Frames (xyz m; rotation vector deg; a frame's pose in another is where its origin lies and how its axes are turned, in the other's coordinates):
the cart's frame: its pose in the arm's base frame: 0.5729 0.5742 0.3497 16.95 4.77 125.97
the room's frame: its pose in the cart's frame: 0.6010 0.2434 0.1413 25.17 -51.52 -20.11
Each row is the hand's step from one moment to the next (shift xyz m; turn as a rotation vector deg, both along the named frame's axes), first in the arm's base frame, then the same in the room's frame.
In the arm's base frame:
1: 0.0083 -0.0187 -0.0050 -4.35 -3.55 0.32
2: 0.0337 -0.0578 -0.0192 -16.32 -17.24 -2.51
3: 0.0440 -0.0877 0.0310 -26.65 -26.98 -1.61
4: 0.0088 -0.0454 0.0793 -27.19 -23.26 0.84
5: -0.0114 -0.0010 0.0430 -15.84 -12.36 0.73
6: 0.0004 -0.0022 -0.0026 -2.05 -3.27 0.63
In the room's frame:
1: -0.0150 0.0001 0.0147 -3.16 4.46 -1.32
2: -0.0474 -0.0069 0.0505 -17.14 16.11 -4.10
3: -0.0327 0.0330 0.0918 -25.47 27.39 -6.47
4: 0.0231 0.0668 0.0586 -21.27 27.64 -8.05
5: 0.0261 0.0354 0.0066 -11.38 15.72 -5.25
6: -0.0032 -0.0009 0.0006 -2.30 3.14 0.41

